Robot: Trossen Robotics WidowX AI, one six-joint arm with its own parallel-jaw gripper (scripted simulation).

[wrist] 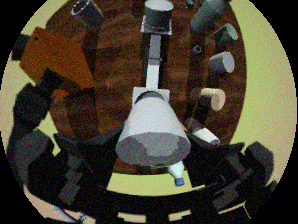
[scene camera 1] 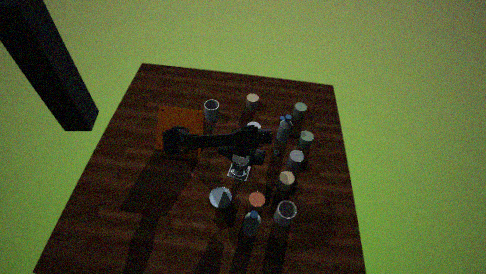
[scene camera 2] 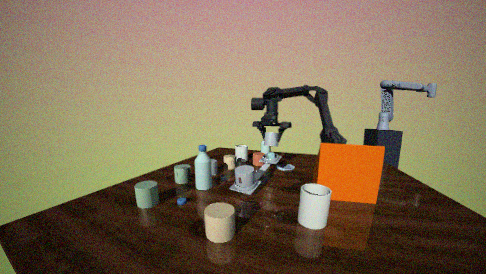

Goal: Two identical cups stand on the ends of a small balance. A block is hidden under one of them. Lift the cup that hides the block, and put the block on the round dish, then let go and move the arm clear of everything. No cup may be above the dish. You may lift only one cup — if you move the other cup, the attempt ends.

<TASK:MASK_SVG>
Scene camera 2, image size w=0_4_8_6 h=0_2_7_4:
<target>white cup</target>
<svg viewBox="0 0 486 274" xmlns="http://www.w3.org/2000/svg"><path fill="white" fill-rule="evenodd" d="M304 184L300 187L298 221L305 228L322 229L327 226L332 191L329 187L317 183Z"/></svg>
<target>tan cylinder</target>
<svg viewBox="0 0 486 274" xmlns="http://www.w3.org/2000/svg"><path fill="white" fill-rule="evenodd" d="M212 203L204 210L206 237L211 242L225 243L235 236L234 207L227 203Z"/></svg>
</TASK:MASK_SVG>
